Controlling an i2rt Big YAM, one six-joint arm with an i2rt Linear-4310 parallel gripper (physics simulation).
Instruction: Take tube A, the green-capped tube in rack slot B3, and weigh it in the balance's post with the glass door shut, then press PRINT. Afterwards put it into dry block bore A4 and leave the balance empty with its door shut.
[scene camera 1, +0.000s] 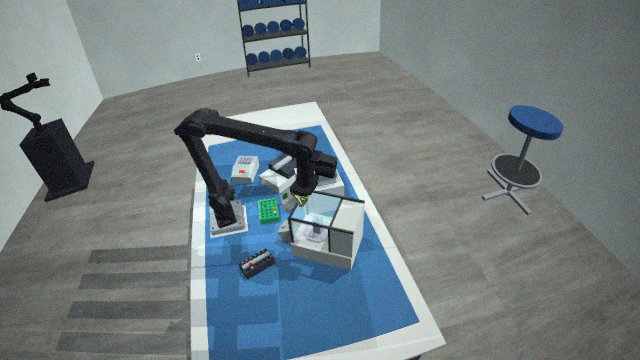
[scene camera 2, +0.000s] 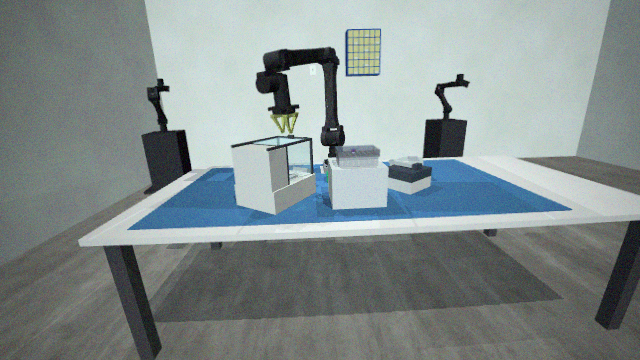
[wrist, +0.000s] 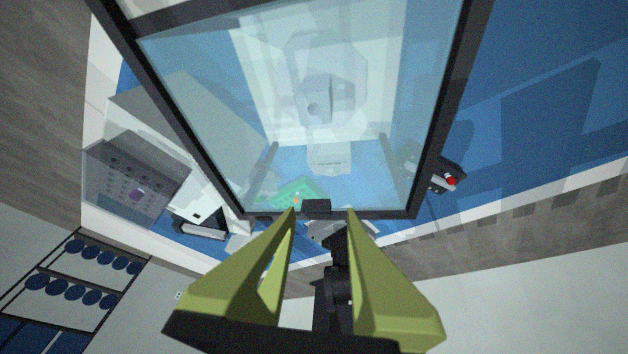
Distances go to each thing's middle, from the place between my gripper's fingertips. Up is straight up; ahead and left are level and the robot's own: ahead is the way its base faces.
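Labels:
Sliding door (scene camera 1: 319, 208): my hand is 20 mm above it, 30 mm to the left of it and 40 mm short of it. Balance (scene camera 2: 271, 178): 120 mm below my hand, 70 mm ahead of it and 50 mm to the right of it.

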